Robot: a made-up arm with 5 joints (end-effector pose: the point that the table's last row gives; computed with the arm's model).
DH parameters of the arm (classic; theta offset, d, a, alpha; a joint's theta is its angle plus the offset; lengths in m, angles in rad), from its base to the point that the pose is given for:
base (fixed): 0 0.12 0 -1.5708
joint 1: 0 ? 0.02 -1.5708
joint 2: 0 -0.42 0.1 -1.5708
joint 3: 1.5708 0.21 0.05 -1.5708
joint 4: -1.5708 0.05 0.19 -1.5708
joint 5: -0.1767 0 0.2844 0
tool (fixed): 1.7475 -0.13 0 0
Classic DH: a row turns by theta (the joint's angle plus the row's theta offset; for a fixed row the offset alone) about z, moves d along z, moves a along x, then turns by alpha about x.
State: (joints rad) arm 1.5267 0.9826 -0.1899 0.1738 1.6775
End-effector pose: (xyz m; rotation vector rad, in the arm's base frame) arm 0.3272 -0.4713 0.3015 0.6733 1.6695 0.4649
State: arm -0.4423 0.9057 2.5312 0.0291 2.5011
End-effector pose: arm -0.3677 -0.1024 0.5830 -2.6418 0.2160 -0.0188
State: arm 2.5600 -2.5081 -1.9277 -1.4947 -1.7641
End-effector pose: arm 0.4542 0.2085 -0.4570 -1.5894 1.6211 1.6544
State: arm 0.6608 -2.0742 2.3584 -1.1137 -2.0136
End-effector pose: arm 0.1146 0.3710 0.3379 2.1511 1.7795 0.8026
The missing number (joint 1, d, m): 0.04
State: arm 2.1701 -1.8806 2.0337 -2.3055 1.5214
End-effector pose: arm 0.5602 0.0650 -0.2053 -0.9998 2.3711 1.2110
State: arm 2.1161 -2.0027 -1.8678 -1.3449 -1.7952
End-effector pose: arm 0.6000 0.2073 -0.3073 -2.1659 1.5194 1.1727
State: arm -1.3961 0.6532 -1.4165 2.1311 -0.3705
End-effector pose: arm -0.6100 -0.3655 0.6356 -1.4886 -0.1650 -0.3363
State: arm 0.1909 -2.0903 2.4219 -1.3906 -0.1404
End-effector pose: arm 0.0466 0.5428 0.7720 -2.0763 0.3811 -1.2718
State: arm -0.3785 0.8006 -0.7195 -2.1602 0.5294
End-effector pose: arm 0.0265 0.1699 0.3398 2.1262 -1.1752 -0.5772
